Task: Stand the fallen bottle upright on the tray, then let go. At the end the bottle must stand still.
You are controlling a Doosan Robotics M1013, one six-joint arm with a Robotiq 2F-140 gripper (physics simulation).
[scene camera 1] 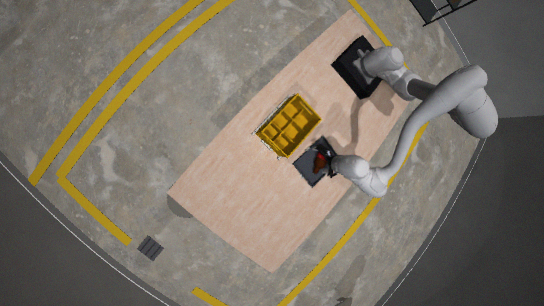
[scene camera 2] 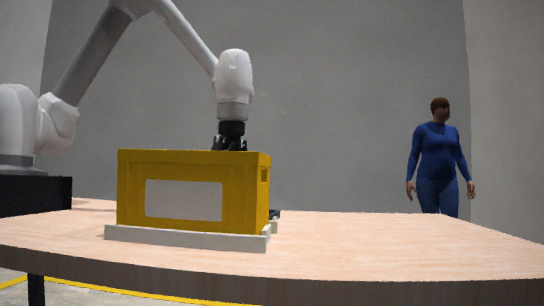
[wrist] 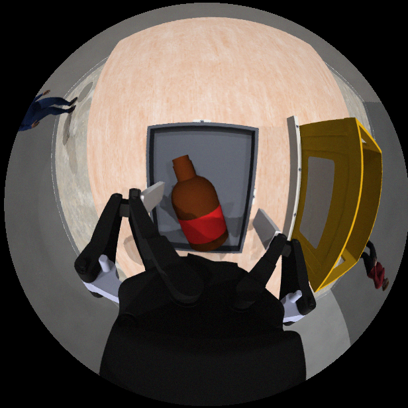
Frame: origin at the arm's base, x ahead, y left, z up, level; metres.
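Where they show: gripper, between the fingertips: (scene camera 1: pixel 319 159); arm's base, origin of its link: (scene camera 1: pixel 367 67) (scene camera 2: pixel 6 174).
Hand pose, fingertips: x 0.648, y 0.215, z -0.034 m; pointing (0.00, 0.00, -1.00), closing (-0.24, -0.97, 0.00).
Note:
Each offset is from my fingertips to the top centre of the thing. Level surfaces: height alone.
A brown bottle with a red label @[dx -0.009, dy +0.024, dz +0.009 m] (scene camera 1: pixel 318 167) (wrist: pixel 200 210) lies on its side in the grey tray @[dx -0.001, dy +0.021, dz -0.044 m] (scene camera 1: pixel 305 167) (wrist: pixel 232 155). In the wrist view its neck points up and slightly left, and its base is near the tray's lower rim. A dark edge of the tray (scene camera 2: pixel 274 214) shows behind the crate in scene camera 2. My gripper (scene camera 1: pixel 327 159) (wrist: pixel 210 203) is open above the bottle, one finger on each side of it in the wrist view, with nothing held. In scene camera 2 the crate hides the fingertips and the bottle.
A yellow crate @[dx +0.025, dy -0.270, dz +0.106 m] (scene camera 1: pixel 302 139) (scene camera 2: pixel 245 195) (wrist: pixel 345 150) stands beside the tray, with a low pale rail along its base. The wooden table @[dz -0.070 m] (scene camera 1: pixel 225 200) (scene camera 2: pixel 375 245) (wrist: pixel 210 65) carries both. The black arm base (scene camera 2: pixel 35 192) is farther along it. A person in blue (scene camera 2: pixel 438 155) stands beyond the table.

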